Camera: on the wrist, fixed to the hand. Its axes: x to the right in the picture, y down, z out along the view.
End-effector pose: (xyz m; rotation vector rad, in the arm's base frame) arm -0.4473 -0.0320 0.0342 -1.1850 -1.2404 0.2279
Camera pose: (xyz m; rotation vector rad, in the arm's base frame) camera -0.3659 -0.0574 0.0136 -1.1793 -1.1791 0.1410
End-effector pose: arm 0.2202 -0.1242 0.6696 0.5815 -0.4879 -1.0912
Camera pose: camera 0.2970 -0.0961 0.6380 0.6225 -0.3912 -1.0886
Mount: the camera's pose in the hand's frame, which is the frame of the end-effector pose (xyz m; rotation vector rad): 0.0011 0.0408 -0.0776 -0.0168 0.0923 -0.0276
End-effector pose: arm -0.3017 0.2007 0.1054 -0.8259 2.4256 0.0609
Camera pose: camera -0.3649 0.2162 0.1642 -0.8876 2.5023 0.0333
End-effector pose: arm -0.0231 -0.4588 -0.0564 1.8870 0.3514 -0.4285
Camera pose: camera 0.0055 -0.3998 0.0018 1.8913 0.4416 -0.3566
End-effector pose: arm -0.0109 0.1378 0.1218 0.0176 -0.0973 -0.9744
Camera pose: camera 0.0304 0.1576 0.0470 0.0485 -0.0040 -1.0005
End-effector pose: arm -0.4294 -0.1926 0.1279 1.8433 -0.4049 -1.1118
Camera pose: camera -0.3579 -0.1732 0.1748 1.8825 -0.3166 -1.0411
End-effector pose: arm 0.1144 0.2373 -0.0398 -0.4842 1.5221 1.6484
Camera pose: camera 0.0633 0.1667 -0.0299 -0.5951 1.5626 1.6385
